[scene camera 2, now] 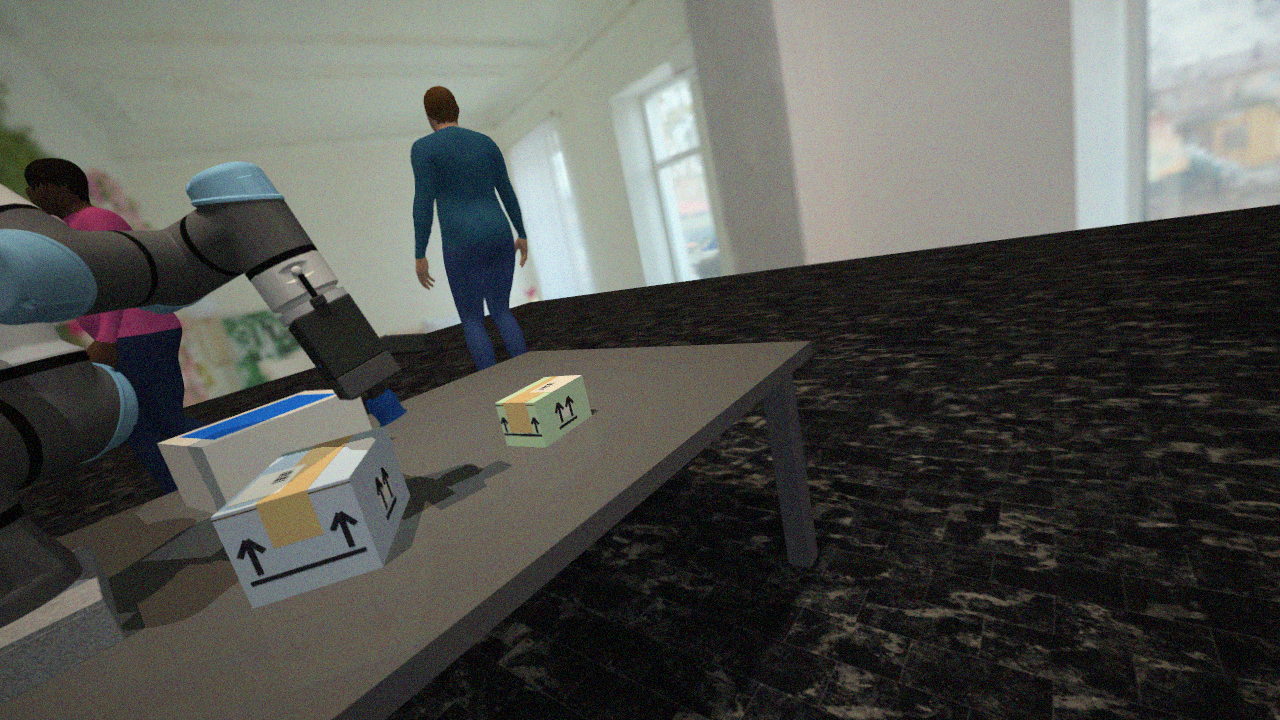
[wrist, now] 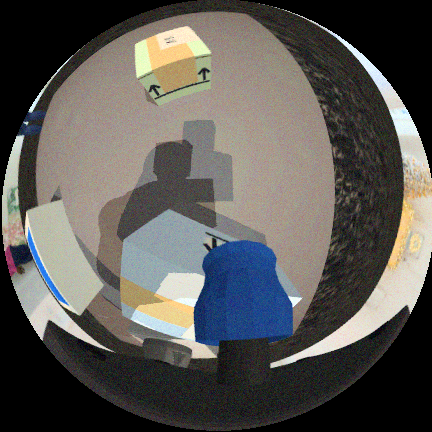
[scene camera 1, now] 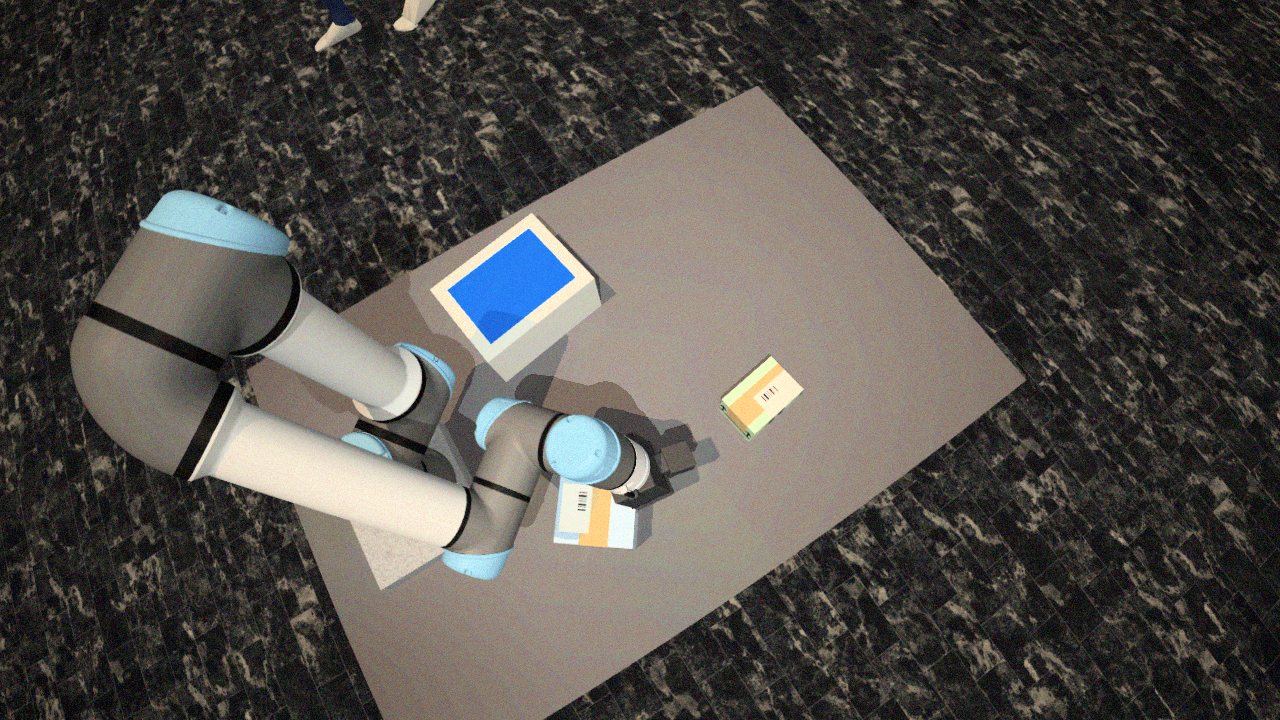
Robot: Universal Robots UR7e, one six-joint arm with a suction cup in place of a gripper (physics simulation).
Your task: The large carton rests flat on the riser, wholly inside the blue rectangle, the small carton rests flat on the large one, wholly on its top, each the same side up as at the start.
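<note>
The large carton (scene camera 1: 617, 519) (scene camera 2: 308, 564) (wrist: 155, 250), pale blue with orange tape, appears flat on the table beside the arm, its side arrows pointing up. The small carton (scene camera 1: 760, 396) (scene camera 2: 543, 411) (wrist: 175, 62), pale green with orange tape, rests flat on the table, arrows up. The cream riser (scene camera 1: 547, 329) (scene camera 2: 286, 443) (wrist: 65, 250) bears the blue rectangle (scene camera 1: 514, 277) (scene camera 2: 255, 417) (wrist: 45, 270), with no carton on it. My suction gripper (scene camera 2: 386, 409) (wrist: 242, 295) is tilted beside and slightly above the large carton's far top corner, apparently apart from it, with nothing attached. In scene camera 1 the cup is hidden.
The arm stands on a grey base block (scene camera 1: 393, 559) (scene camera 2: 62, 640) at one end of the table (scene camera 1: 850, 295) (scene camera 2: 528, 537). The forearm passes close to the large carton. Two people (scene camera 2: 465, 205) (scene camera 2: 107, 268) stand beyond the table.
</note>
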